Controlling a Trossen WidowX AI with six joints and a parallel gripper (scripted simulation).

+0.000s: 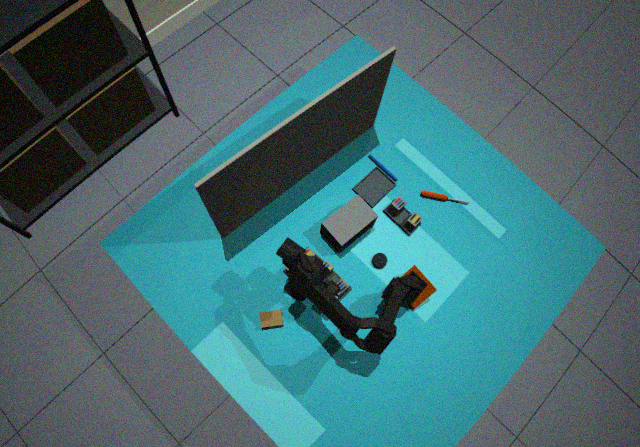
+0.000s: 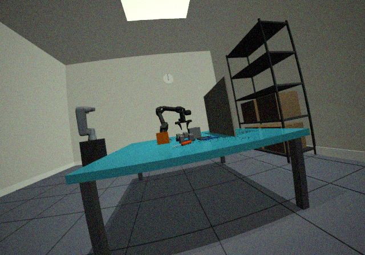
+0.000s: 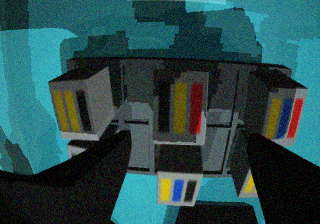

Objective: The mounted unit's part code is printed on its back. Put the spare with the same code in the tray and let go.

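My gripper tip is now 1 cm past the grey spare and 4 cm above it. The rest, counted from my gripper tip: beige panel 30 cm ahead, 25 cm to the right, 14 cm above; grey tray 9 cm ahead, 41 cm to the right, 8 cm below; brown cardboard box 17 cm to the left, 7 cm below.
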